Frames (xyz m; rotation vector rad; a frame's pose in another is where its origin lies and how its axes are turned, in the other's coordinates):
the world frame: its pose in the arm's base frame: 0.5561 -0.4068 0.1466 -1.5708 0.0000 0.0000
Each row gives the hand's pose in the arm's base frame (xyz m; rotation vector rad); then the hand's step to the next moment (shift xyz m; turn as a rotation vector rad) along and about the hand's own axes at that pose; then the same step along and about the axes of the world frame.
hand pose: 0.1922 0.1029 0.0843 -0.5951 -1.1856 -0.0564
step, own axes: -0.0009 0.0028 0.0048 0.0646 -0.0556 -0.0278
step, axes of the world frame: -0.0035 0.0008 0.0044 0.0299 -0.0728 -0.0430
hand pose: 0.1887 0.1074 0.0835 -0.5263 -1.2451 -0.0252
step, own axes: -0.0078 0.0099 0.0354 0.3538 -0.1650 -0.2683
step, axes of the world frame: -0.0313 0.0030 0.0206 0.3091 -0.3222 -0.1581
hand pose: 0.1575 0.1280 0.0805 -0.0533 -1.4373 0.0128
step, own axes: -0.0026 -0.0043 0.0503 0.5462 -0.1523 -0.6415
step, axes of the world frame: -0.0503 -0.0043 -0.0029 0.7048 -0.4629 -0.1483
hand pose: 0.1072 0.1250 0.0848 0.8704 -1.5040 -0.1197
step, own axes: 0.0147 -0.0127 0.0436 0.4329 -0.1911 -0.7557
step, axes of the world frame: -0.0315 0.0024 -0.0358 0.8097 -0.3680 -0.0625
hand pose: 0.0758 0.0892 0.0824 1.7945 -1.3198 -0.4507
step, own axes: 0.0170 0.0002 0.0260 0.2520 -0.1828 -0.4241
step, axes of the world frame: -0.0119 0.0118 -0.0262 0.5034 -0.1483 -0.0364
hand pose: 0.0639 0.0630 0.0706 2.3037 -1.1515 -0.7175
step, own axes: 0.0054 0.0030 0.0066 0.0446 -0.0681 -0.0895
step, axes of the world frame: -0.0031 0.0045 -0.0072 0.1190 -0.0155 0.0154
